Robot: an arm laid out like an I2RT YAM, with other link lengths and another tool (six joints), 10 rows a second.
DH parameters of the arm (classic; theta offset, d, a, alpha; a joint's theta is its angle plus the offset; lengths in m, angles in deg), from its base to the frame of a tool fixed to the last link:
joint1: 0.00 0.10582 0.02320 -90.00
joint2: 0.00 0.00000 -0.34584 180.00
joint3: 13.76 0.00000 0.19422 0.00
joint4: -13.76 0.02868 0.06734 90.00
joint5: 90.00 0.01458 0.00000 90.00
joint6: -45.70 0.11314 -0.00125 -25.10
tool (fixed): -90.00 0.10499 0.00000 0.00
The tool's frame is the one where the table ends.
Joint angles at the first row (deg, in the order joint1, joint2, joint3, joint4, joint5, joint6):
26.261 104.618 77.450 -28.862 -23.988 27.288
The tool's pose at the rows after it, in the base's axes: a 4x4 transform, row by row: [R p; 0 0 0 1], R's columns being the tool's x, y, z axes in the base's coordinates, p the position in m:
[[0.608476 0.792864 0.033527 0.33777], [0.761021 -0.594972 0.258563 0.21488], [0.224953 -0.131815 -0.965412 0.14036], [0 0 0 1]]
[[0.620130 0.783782 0.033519 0.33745], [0.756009 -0.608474 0.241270 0.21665], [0.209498 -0.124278 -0.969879 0.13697], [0 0 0 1]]
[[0.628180 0.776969 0.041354 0.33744], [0.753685 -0.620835 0.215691 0.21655], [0.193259 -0.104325 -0.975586 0.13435], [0 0 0 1]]
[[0.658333 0.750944 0.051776 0.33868], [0.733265 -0.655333 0.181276 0.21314], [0.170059 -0.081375 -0.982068 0.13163], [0 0 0 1]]
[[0.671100 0.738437 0.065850 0.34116], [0.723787 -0.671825 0.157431 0.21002], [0.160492 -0.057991 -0.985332 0.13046], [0 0 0 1]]
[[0.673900 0.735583 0.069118 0.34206], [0.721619 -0.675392 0.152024 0.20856], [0.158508 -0.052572 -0.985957 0.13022], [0 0 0 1]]
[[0.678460 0.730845 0.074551 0.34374], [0.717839 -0.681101 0.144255 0.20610], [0.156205 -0.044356 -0.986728 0.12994], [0 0 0 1]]
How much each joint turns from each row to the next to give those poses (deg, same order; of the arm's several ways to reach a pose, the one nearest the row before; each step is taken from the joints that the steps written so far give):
1.049 0.306 0.001 -0.351 2.732 1.661
0.939 0.328 -0.002 0.067 1.617 1.115
0.985 0.109 0.001 -0.131 2.121 0.657
0.918 0.022 0.001 -0.285 3.213 1.901
0.437 0.001 0.000 0.000 2.076 0.568
-0.044 -0.001 -0.001 -0.021 0.393 0.000
-0.131 0.001 0.002 -0.001 0.569 -0.022

